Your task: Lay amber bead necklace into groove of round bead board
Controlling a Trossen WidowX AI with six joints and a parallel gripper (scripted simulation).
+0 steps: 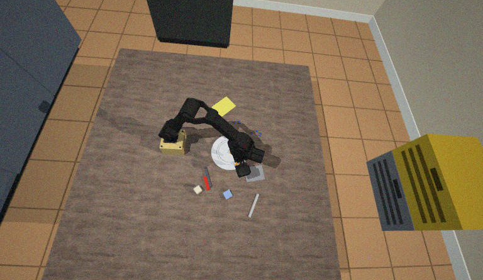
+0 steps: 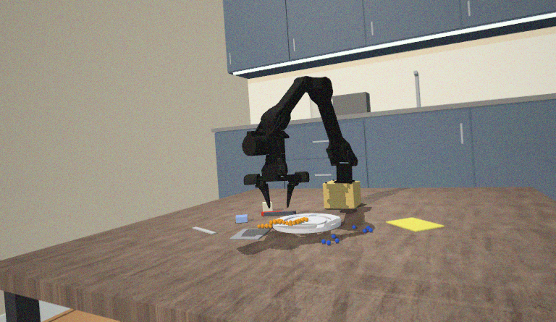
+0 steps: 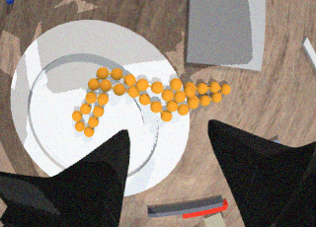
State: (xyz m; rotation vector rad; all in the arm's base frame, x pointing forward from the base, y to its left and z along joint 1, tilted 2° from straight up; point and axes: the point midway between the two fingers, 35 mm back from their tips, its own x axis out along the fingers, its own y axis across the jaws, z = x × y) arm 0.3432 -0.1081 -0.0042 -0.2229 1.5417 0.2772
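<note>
The grey square tile is 10 cm ahead of my gripper tip, 5 cm below it and 4 cm to the right of it. From my gripper tip the other things lie so: red stick 15 cm behind, 9 cm to the right, 5 cm below; white stick 21 cm to the right, 9 cm ahead, 5 cm below; light blue cube 16 cm to the right, 5 cm below, 4 cm behind.
</note>
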